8 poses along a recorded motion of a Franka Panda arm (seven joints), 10 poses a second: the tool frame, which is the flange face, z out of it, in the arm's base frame.
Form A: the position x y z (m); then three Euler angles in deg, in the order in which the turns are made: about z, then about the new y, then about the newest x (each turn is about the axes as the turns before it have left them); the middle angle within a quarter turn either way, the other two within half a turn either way.
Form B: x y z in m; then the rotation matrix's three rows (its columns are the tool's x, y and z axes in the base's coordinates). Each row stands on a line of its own. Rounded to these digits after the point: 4 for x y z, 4 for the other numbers.
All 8 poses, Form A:
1: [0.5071 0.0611 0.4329 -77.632 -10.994 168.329]
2: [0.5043 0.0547 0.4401 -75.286 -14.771 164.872]
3: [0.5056 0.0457 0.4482 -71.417 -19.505 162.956]
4: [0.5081 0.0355 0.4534 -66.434 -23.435 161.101]
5: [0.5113 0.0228 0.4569 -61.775 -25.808 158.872]
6: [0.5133 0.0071 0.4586 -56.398 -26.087 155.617]
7: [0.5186 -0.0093 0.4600 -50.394 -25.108 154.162]
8: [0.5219 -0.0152 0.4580 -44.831 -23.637 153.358]
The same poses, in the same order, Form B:
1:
0.5071 0.0611 0.4329
0.2103 -0.9649 -0.1576
-0.9589 -0.1721 -0.2258
0.1907 0.1986 -0.9614

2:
0.5043 0.0547 0.4401
0.2456 -0.9506 -0.1899
-0.9352 -0.1808 -0.3043
0.2550 0.2524 -0.9334

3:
0.5056 0.0457 0.4482
0.3004 -0.9374 -0.1761
-0.8935 -0.2119 -0.3960
0.3339 0.2763 -0.9012

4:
0.5081 0.0355 0.4534
0.3668 -0.9187 -0.1465
-0.8410 -0.2602 -0.4744
0.3977 0.2972 -0.8680

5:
0.5113 0.0228 0.4569
0.4258 -0.8961 -0.1255
-0.7932 -0.3029 -0.5283
0.4354 0.3245 -0.8397

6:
0.5133 0.0071 0.4586
0.4970 -0.8591 -0.1222
-0.7481 -0.3529 -0.5621
0.4397 0.3708 -0.8180

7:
0.5186 -0.0093 0.4600
0.5773 -0.8113 -0.0923
-0.6976 -0.4313 -0.5721
0.4243 0.3946 -0.8150

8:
0.5219 -0.0152 0.4580
0.6497 -0.7577 -0.0620
-0.6459 -0.5071 -0.5707
0.4009 0.4108 -0.8188

